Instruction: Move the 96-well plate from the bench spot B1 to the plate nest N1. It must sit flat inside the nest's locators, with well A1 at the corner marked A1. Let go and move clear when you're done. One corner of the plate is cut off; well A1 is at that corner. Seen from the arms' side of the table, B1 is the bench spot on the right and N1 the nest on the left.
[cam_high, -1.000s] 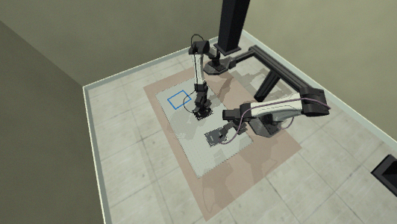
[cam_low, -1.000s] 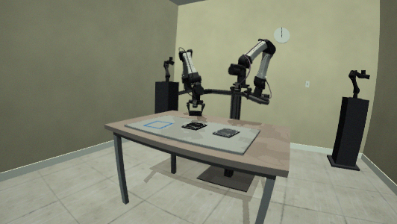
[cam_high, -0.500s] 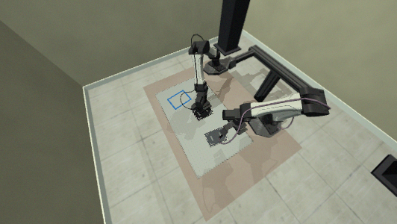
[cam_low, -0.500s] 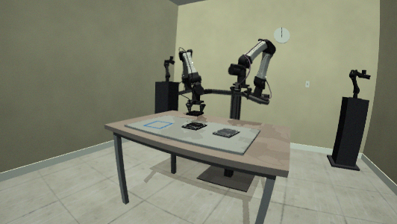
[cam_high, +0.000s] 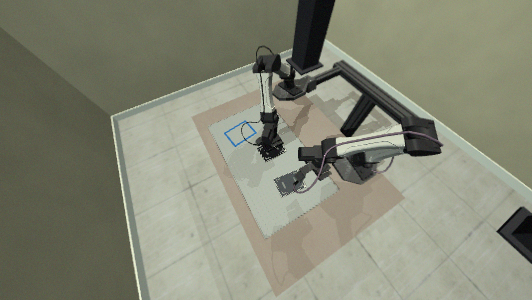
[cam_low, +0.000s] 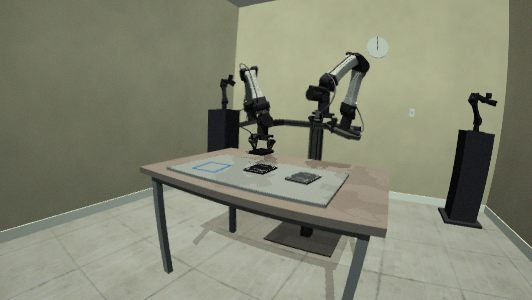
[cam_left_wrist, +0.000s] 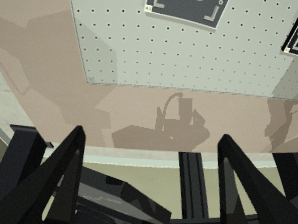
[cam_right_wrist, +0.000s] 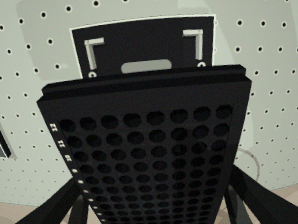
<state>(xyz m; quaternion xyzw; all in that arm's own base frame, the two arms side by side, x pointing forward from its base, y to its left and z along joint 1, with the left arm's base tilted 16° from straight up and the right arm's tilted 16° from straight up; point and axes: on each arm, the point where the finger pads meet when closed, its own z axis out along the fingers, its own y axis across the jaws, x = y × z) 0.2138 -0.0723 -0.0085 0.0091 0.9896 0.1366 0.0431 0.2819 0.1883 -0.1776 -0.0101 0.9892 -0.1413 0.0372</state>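
Observation:
Now: the black 96-well plate right at my right hand. From my right hand the other things lie so: grey nest (2 cm ahead, 26 cm to the left, 9 cm below); then A1 label (5 cm behind, 32 cm to the left, 9 cm below).

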